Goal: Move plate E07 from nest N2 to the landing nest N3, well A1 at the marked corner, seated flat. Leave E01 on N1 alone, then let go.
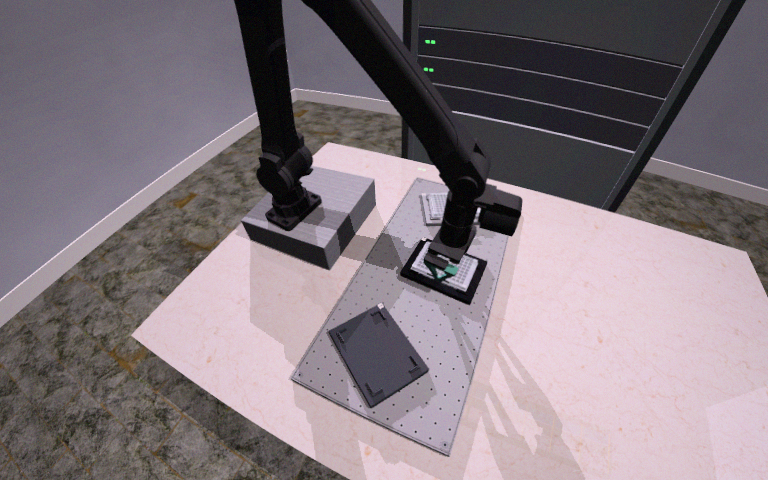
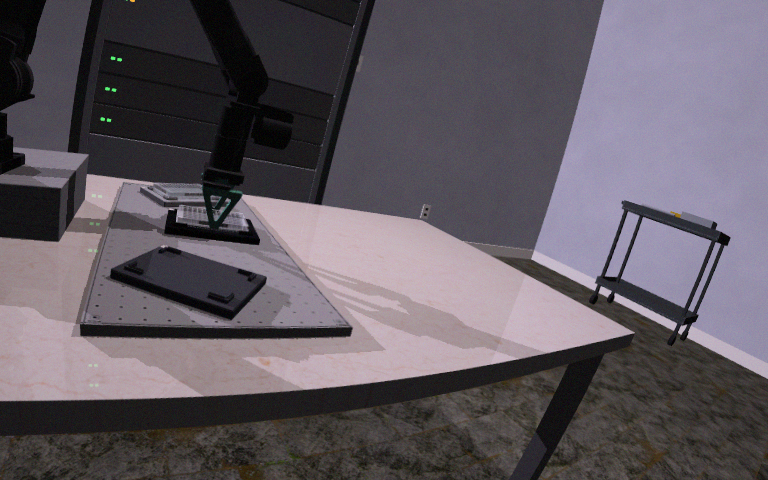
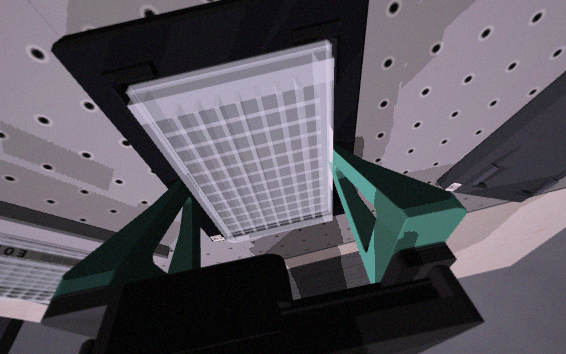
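Note:
Plate E07 [image 1: 464,273] [image 2: 188,214] [image 3: 245,152] is a clear well plate over the black nest N2 [image 1: 449,293] [image 2: 214,234] [image 3: 93,57] in the middle of the perforated baseplate. My gripper [image 1: 441,270] [image 2: 214,219] [image 3: 260,165] points straight down, its green fingers shut on the plate's two long sides. I cannot tell whether the plate rests in the nest or sits just clear of it. The empty dark nest N3 [image 1: 376,353] [image 2: 188,278] [image 3: 485,171] lies nearer the front, turned at an angle, with a small white tag [image 1: 380,307] [image 3: 454,186] at one corner. Plate E01 [image 1: 434,204] [image 2: 174,190] sits on N1 at the back.
The grey baseplate [image 1: 425,392] [image 2: 296,310] lies on a pale table. The arm's grey pedestal block [image 1: 343,207] stands to its left. A dark server rack [image 1: 554,103] stands behind the table. A wheeled cart [image 2: 653,258] stands far to the right.

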